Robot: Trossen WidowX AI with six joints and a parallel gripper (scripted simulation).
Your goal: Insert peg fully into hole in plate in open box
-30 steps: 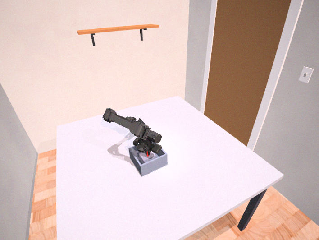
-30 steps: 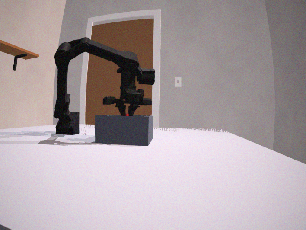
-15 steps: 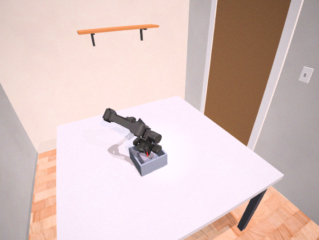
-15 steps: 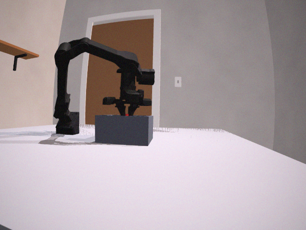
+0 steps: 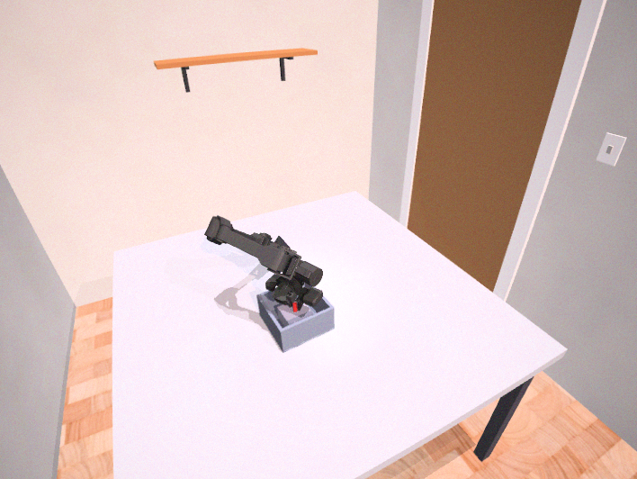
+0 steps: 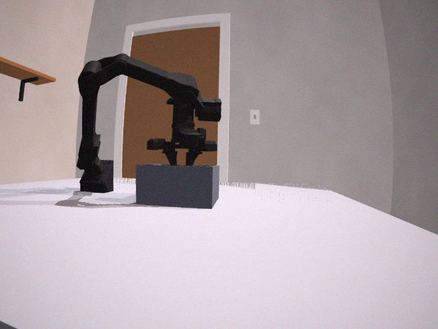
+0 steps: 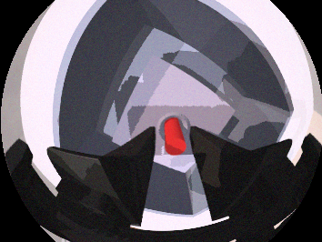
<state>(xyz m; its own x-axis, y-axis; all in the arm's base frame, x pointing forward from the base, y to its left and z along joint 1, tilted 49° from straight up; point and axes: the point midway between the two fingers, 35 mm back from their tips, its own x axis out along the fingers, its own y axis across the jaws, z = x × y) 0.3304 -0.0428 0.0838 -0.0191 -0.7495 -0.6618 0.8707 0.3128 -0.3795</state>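
My hand is 50 mm above the red peg. The rest, counted from my hand: pale plate (50 mm below); then grey box (70 mm below).
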